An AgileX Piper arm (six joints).
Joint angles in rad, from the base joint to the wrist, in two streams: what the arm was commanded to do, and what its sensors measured. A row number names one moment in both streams.
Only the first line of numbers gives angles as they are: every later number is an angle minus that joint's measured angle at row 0.
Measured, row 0:
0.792, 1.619, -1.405, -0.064, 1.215, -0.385
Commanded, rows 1 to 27:
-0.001, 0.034, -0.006, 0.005, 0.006, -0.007
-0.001, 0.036, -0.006, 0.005, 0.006, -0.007
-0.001, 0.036, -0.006, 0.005, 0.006, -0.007
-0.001, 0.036, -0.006, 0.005, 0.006, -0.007
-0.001, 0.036, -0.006, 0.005, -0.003, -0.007
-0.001, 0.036, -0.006, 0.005, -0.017, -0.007
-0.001, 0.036, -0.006, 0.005, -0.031, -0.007
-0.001, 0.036, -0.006, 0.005, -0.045, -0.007
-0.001, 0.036, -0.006, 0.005, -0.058, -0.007
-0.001, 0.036, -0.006, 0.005, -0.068, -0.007
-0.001, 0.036, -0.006, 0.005, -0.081, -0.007
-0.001, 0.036, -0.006, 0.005, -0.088, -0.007
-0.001, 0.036, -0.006, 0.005, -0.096, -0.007
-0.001, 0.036, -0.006, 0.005, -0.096, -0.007
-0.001, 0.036, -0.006, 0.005, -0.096, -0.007
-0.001, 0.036, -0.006, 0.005, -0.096, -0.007
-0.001, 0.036, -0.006, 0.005, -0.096, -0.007
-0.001, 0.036, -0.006, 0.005, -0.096, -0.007
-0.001, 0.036, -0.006, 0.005, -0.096, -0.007
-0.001, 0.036, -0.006, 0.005, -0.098, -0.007
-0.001, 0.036, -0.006, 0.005, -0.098, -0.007
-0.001, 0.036, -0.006, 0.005, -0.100, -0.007
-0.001, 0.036, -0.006, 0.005, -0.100, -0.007
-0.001, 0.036, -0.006, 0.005, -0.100, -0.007
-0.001, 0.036, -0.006, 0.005, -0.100, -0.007
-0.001, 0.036, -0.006, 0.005, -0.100, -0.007
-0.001, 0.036, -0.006, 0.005, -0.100, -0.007
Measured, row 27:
0.000, 0.041, 0.000, 0.004, -0.093, -0.002
